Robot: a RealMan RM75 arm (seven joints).
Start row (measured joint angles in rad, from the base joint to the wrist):
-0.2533 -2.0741 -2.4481 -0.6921 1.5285 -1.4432 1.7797
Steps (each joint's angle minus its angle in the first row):
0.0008 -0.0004 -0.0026 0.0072 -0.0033 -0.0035 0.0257
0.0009 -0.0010 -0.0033 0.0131 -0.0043 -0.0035 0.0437
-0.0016 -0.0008 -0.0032 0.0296 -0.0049 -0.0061 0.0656
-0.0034 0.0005 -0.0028 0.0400 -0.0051 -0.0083 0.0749
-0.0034 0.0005 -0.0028 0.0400 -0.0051 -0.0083 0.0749
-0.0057 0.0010 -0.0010 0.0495 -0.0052 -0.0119 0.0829
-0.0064 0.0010 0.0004 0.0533 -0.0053 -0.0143 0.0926
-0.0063 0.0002 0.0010 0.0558 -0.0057 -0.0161 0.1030
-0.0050 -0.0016 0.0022 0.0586 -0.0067 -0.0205 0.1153
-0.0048 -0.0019 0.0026 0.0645 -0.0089 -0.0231 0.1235
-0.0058 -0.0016 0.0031 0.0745 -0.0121 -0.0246 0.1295
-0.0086 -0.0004 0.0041 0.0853 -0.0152 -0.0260 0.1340
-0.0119 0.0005 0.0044 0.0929 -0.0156 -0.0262 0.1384
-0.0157 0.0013 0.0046 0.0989 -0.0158 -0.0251 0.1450
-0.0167 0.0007 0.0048 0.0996 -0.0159 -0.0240 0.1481
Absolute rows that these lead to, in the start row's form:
-0.2525 -2.0745 -2.4507 -0.6849 1.5252 -1.4467 1.8054
-0.2524 -2.0751 -2.4514 -0.6790 1.5242 -1.4467 1.8234
-0.2549 -2.0749 -2.4513 -0.6625 1.5236 -1.4493 1.8453
-0.2567 -2.0736 -2.4509 -0.6521 1.5234 -1.4515 1.8546
-0.2567 -2.0736 -2.4509 -0.6521 1.5234 -1.4515 1.8546
-0.2590 -2.0731 -2.4491 -0.6426 1.5233 -1.4551 1.8626
-0.2597 -2.0731 -2.4477 -0.6388 1.5232 -1.4575 1.8723
-0.2596 -2.0739 -2.4471 -0.6363 1.5228 -1.4593 1.8827
-0.2583 -2.0757 -2.4459 -0.6335 1.5218 -1.4637 1.8950
-0.2581 -2.0760 -2.4455 -0.6276 1.5196 -1.4663 1.9032
-0.2591 -2.0757 -2.4450 -0.6176 1.5164 -1.4678 1.9092
-0.2619 -2.0745 -2.4440 -0.6068 1.5133 -1.4692 1.9137
-0.2652 -2.0736 -2.4437 -0.5992 1.5129 -1.4694 1.9181
-0.2690 -2.0728 -2.4435 -0.5932 1.5127 -1.4683 1.9247
-0.2700 -2.0734 -2.4433 -0.5925 1.5126 -1.4672 1.9278

